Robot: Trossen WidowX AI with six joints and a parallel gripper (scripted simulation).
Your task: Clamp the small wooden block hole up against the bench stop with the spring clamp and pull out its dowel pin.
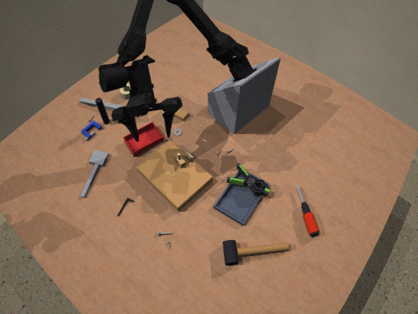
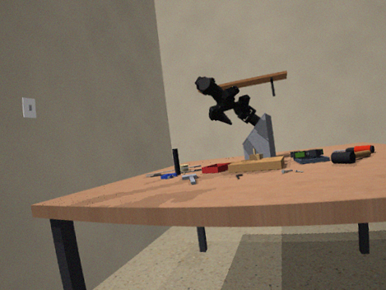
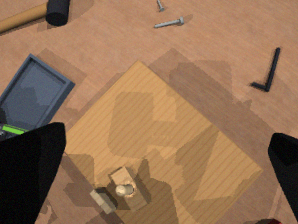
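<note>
The dowel pin lies 50 mm behind my hand, 40 mm to the left of it and 170 mm below it. From my hand the other things lie so: small wooden block: 50 mm behind, 40 mm to the left, 180 mm below; wooden board: 10 mm behind, 60 mm to the left, 210 mm below; bench stop: 80 mm behind, 60 mm to the left, 180 mm below.
</note>
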